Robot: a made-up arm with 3 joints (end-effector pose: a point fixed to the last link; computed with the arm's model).
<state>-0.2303 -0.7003 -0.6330</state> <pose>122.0 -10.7 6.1 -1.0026 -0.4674 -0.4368</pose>
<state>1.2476 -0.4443 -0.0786</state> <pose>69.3 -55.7 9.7 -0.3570 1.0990 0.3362</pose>
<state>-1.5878 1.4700 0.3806</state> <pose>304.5 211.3 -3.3 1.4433 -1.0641 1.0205</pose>
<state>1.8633 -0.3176 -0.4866</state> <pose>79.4 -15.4 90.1 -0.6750 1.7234 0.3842</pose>
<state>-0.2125 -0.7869 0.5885</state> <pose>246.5 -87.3 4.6 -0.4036 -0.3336 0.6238</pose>
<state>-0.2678 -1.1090 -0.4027</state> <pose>138.6 -28.0 58.2 -1.2510 -0.6604 -0.2024</pose>
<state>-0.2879 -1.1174 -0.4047</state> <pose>138.1 -27.5 59.0 -1.2588 -0.6817 -0.2161</pose>
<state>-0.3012 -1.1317 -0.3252</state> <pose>144.0 -33.2 65.5 -1.2374 -0.6787 -0.1487</pose>
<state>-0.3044 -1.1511 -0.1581</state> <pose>158.6 -44.3 76.8 -1.1814 -0.6429 0.0057</pose>
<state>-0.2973 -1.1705 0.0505</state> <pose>180.2 -56.1 87.3 -1.1011 -0.5802 0.2000</pose>
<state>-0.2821 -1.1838 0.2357</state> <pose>202.0 -64.2 92.3 -1.0182 -0.5101 0.3715</pose>
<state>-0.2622 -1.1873 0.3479</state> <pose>216.5 -68.2 91.9 -0.9572 -0.4554 0.4770</pose>
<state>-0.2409 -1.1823 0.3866</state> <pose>222.3 -69.9 89.1 -0.9249 -0.4228 0.5182</pose>
